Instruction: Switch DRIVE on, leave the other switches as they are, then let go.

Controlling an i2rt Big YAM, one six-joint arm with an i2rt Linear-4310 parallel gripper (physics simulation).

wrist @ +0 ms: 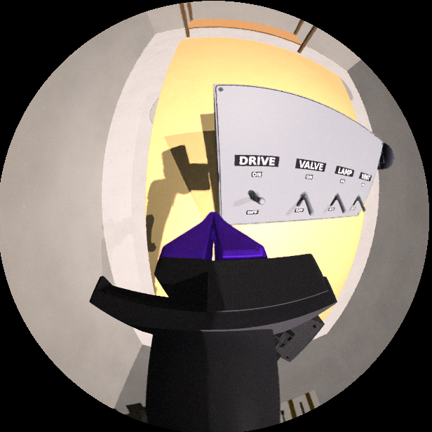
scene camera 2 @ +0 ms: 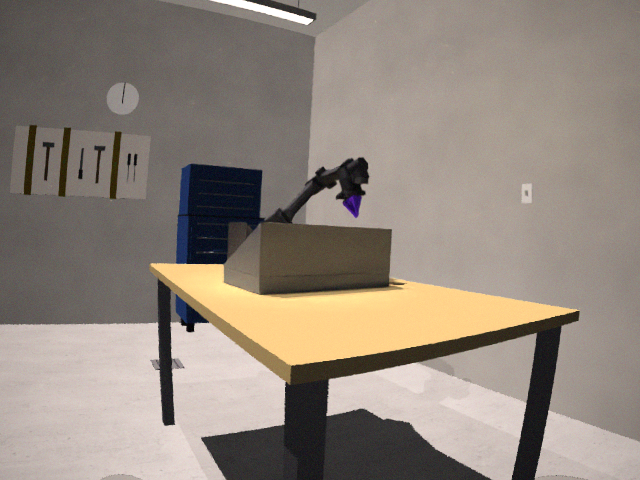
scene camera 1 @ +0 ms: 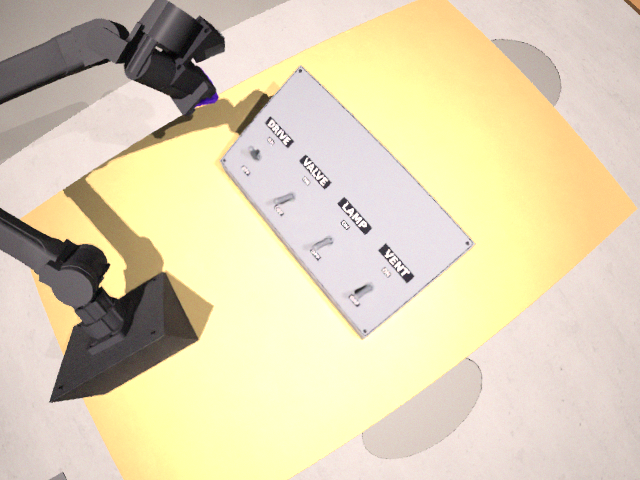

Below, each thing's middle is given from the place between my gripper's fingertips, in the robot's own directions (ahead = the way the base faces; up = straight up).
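Grey switch panel (scene camera 1: 386,231): 15 cm below my hand, 14 cm ahead of it, 23 cm to the right of it.
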